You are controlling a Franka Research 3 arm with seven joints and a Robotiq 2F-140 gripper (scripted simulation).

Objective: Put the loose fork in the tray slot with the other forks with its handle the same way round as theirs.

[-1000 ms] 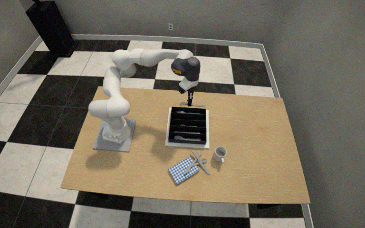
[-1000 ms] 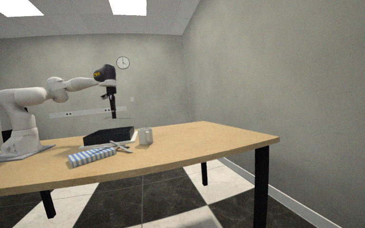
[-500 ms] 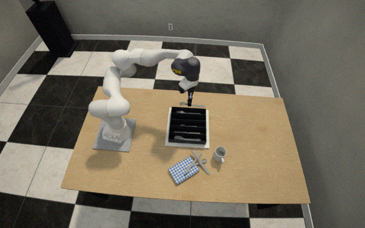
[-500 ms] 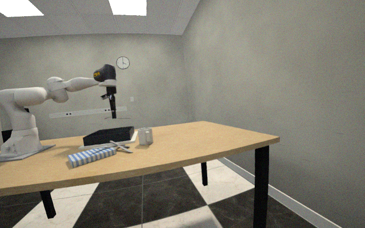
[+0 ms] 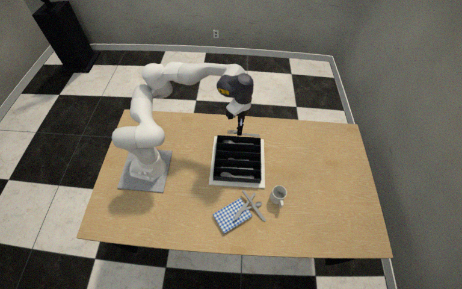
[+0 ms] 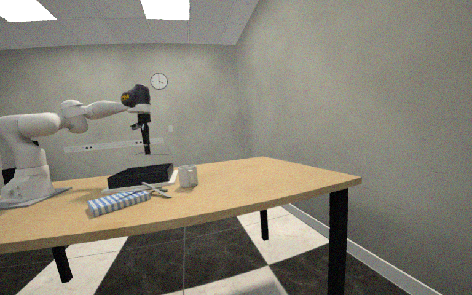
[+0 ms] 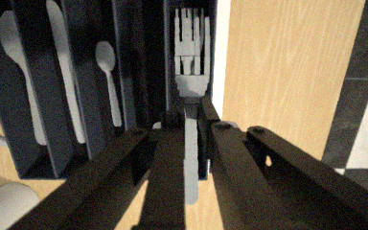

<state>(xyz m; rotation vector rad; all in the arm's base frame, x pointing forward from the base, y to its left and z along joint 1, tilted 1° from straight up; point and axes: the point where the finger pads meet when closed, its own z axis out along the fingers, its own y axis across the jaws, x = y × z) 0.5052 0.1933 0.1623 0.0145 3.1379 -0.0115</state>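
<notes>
My gripper is now 13 cm above the tray and 11 cm to the left of it. From my hand the other things lie so: white mug: 35 cm to the right, 23 cm ahead, 13 cm below; then spoon: 15 cm below, 12 cm to the right, 2 cm behind.
</notes>
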